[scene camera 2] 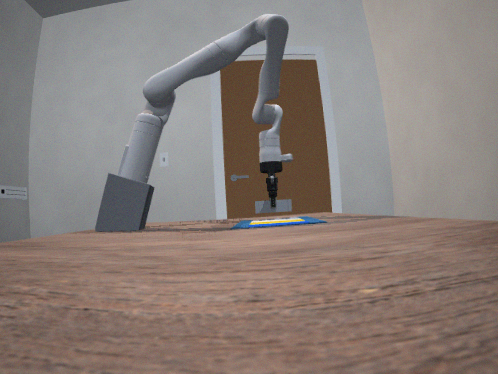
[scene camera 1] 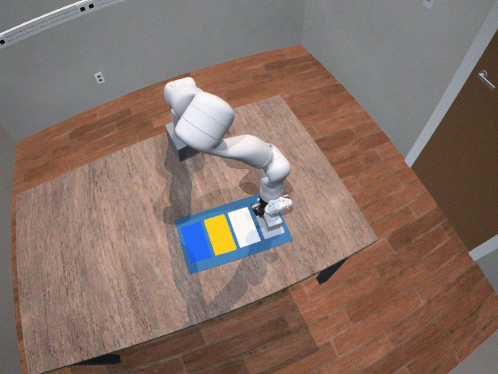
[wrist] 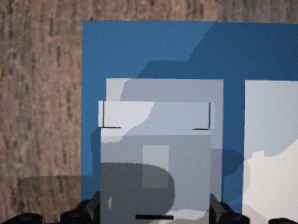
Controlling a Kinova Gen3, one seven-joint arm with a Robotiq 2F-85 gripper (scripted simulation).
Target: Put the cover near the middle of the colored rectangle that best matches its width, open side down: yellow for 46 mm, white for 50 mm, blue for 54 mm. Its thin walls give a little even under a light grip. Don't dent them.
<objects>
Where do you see a colored rectangle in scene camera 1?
217,227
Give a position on a cover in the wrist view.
155,160
</objects>
